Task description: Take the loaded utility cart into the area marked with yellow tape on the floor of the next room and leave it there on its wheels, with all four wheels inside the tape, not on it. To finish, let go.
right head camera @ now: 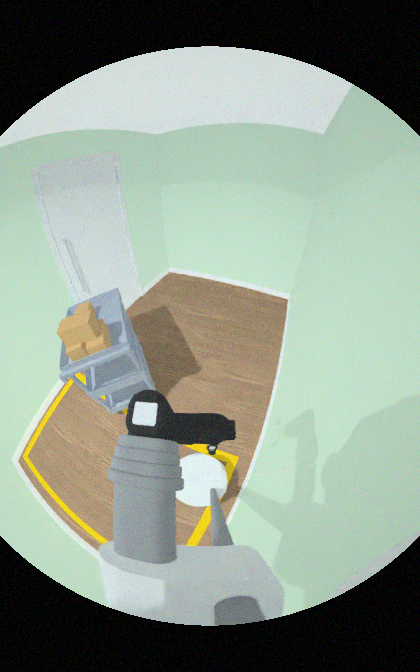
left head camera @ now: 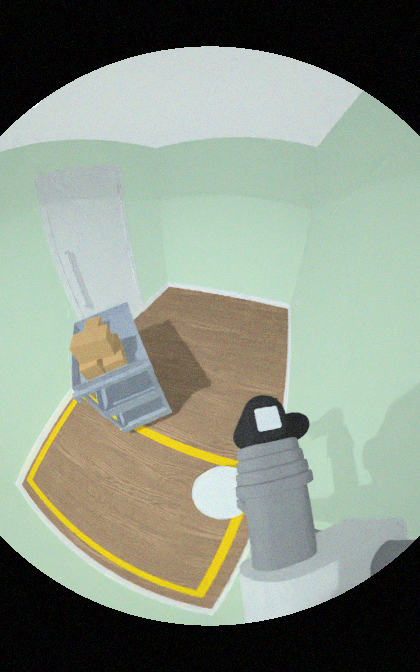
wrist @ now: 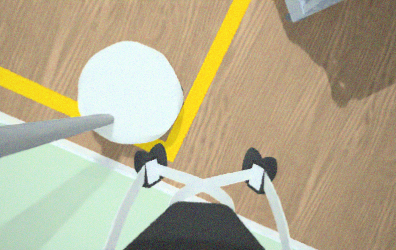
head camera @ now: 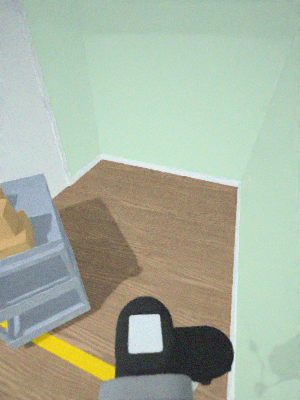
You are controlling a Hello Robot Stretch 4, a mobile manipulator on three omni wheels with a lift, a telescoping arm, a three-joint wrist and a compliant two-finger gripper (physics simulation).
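Seen in the pictures: gripper, fingertip midpoint: (wrist: 204, 159); robot's base, origin of the base link: (wrist: 137, 96).
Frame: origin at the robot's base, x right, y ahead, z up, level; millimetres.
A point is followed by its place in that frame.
Note:
The blue-grey utility cart (head camera: 37, 190) {x -644, y 1132, z 766 mm} (left head camera: 117, 317) (right head camera: 107, 305) stands upright at the left, near a door. Brown boxes (head camera: 12, 235) {x -519, y 654, z 894 mm} (left head camera: 95, 345) (right head camera: 80, 325) are piled in its top tray. A lower corner of the cart shows at the top right of the wrist view (wrist: 300, 10) {x -367, y 668, z 181 mm}. The yellow tape (head camera: 75, 354) {x -428, y 465, z -27 mm} (left head camera: 185, 450) (right head camera: 202, 526) (wrist: 210, 70) {x -142, y 343, z -27 mm} outlines an area on the floor. One line runs behind the cart's lower frame; its wheels cannot be made out clearly. My gripper (wrist: 204, 159) {x 87, y 215, z 892 mm} is open and empty, above the floor by a tape corner, apart from the cart.
A pale door (head camera: 25, 100) {x -1024, y 2122, z 1056 mm} (left head camera: 87, 225) (right head camera: 82, 210) with a long handle is behind the cart. Green walls (head camera: 175, 100) {x 436, y 2609, z 951 mm} with white skirting edge the floor. A white disc (left head camera: 215, 492) (right head camera: 200, 480) (wrist: 130, 90) {x -16, y 4, z 187 mm} appears beside my arm, over the tape corner.

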